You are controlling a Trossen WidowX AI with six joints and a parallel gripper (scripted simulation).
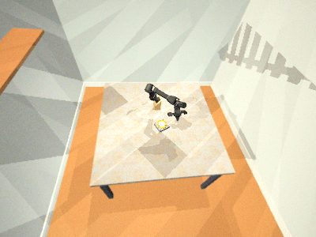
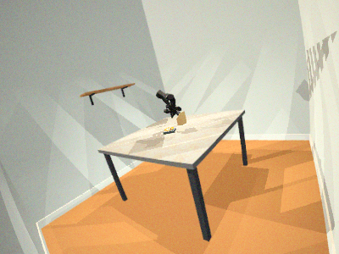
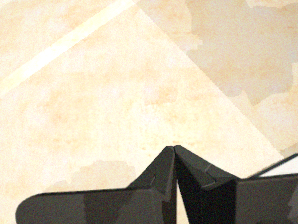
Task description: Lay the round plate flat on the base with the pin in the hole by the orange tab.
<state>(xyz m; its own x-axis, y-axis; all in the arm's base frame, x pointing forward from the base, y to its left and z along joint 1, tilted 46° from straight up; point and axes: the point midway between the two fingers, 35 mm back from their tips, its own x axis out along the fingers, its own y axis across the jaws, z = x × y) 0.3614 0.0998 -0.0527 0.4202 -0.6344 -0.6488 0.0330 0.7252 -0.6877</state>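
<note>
My gripper tip is now 9 cm past the base, 13 cm to the left of it and 15 cm above it.
</note>
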